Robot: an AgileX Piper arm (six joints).
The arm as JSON. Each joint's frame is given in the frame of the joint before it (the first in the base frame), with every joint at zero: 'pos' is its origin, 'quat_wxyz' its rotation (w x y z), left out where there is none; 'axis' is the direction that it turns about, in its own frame. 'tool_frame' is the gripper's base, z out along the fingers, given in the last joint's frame.
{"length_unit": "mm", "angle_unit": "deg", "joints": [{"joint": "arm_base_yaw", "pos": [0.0, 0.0, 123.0], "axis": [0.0, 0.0, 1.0]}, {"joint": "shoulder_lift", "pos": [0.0, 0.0, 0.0], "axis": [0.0, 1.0, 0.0]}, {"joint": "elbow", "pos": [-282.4, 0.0, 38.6], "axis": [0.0, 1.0, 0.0]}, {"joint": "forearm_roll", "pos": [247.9, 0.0, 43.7], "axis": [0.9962, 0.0, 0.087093]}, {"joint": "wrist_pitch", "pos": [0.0, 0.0, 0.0], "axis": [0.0, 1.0, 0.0]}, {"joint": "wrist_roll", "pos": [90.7, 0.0, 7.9], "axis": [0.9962, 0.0, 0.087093]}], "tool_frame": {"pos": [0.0, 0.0, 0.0], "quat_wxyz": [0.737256, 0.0, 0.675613, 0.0]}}
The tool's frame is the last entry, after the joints.
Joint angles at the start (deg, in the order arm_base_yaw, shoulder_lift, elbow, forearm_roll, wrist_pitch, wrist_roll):
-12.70, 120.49, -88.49, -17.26, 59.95, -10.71
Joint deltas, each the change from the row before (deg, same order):
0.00, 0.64, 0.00, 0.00, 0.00, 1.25
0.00, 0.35, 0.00, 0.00, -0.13, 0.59
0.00, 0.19, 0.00, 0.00, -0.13, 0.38
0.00, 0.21, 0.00, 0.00, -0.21, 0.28
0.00, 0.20, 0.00, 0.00, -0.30, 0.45
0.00, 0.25, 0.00, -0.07, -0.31, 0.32
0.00, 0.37, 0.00, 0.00, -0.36, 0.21
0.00, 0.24, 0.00, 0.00, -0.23, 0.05
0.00, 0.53, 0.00, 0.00, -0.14, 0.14
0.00, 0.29, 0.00, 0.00, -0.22, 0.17
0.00, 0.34, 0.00, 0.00, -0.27, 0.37
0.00, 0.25, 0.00, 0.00, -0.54, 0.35
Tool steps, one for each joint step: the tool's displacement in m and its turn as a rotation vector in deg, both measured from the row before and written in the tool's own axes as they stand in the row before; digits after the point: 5 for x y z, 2 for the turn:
-0.00049, 0.00110, 0.00452, -0.20, 0.59, 1.09
-0.00047, 0.00057, 0.00247, -0.08, 0.19, 0.50
-0.00034, 0.00030, 0.00134, -0.04, 0.05, 0.33
-0.00048, 0.00032, 0.00148, -0.03, -0.01, 0.23
-0.00060, 0.00028, 0.00141, -0.01, -0.11, 0.40
-0.00063, 0.00028, 0.00177, 0.03, -0.07, 0.22
-0.00077, 0.00059, 0.00263, -0.06, -0.01, 0.12
-0.00049, 0.00038, 0.00171, -0.04, -0.01, -0.01
-0.00047, 0.00093, 0.00377, -0.13, 0.35, 0.01
-0.00048, 0.00048, 0.00206, -0.05, 0.05, 0.10
-0.00057, 0.00056, 0.00242, -0.06, 0.05, 0.28
-0.00095, 0.00036, 0.00178, -0.01, -0.30, 0.29

